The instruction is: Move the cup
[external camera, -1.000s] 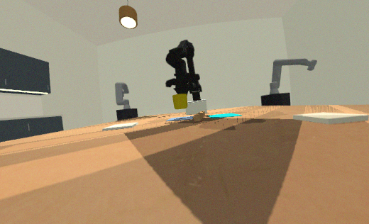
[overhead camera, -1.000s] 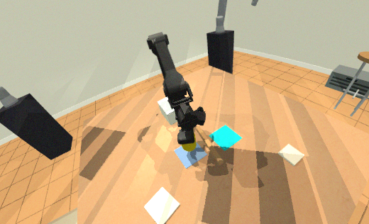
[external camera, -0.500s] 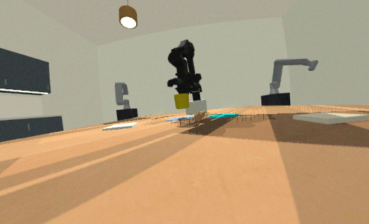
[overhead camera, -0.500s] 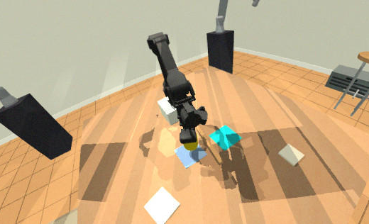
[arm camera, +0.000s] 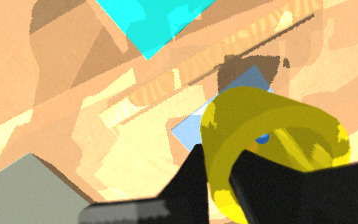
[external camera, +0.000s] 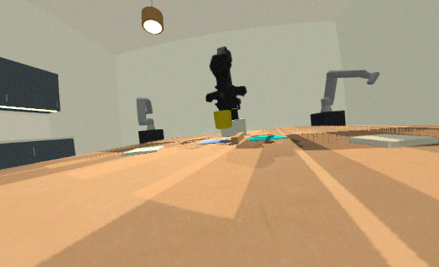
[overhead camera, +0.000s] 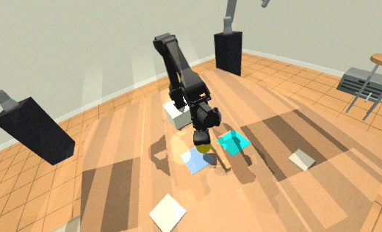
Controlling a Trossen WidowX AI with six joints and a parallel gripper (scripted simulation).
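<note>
Right now my gripper tip is 30 mm short of the blue marble, 30 mm to the left of it and 20 mm above it. Also, from my gripper tip: thin wooden bar (40 mm ahead, 40 mm to the left, 80 mm below); yellow cup (20 mm ahead, 20 mm to the right); cyan pad (50 mm ahead, 140 mm to the left, 90 mm below).
</note>
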